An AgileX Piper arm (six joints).
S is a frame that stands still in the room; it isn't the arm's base.
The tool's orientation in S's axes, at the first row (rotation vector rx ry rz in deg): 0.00 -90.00 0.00
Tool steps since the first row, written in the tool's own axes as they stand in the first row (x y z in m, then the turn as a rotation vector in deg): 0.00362 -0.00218 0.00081 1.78 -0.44 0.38; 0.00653 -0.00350 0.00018 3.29 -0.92 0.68; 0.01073 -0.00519 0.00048 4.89 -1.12 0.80; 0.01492 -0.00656 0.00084 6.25 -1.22 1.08; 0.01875 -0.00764 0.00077 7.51 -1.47 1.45; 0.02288 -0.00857 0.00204 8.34 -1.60 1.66; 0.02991 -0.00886 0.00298 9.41 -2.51 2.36; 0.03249 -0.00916 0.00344 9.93 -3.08 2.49; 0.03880 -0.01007 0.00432 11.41 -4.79 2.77; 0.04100 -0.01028 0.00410 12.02 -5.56 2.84; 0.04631 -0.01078 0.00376 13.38 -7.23 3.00; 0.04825 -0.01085 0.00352 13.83 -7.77 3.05; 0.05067 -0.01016 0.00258 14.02 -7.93 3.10
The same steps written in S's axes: -0.00081 -0.00218 0.00362 -0.38 -0.44 1.78; -0.00018 -0.00350 0.00653 -0.68 -0.92 3.29; -0.00048 -0.00519 0.01073 -0.80 -1.12 4.89; -0.00084 -0.00656 0.01492 -1.08 -1.22 6.25; -0.00077 -0.00764 0.01875 -1.45 -1.47 7.51; -0.00204 -0.00857 0.02288 -1.66 -1.60 8.34; -0.00298 -0.00886 0.02991 -2.36 -2.51 9.41; -0.00344 -0.00916 0.03249 -2.49 -3.08 9.93; -0.00432 -0.01007 0.03880 -2.77 -4.79 11.41; -0.00410 -0.01028 0.04100 -2.84 -5.56 12.02; -0.00376 -0.01078 0.04631 -3.00 -7.23 13.38; -0.00352 -0.01085 0.04825 -3.05 -7.77 13.83; -0.00258 -0.01016 0.05067 -3.10 -7.93 14.02
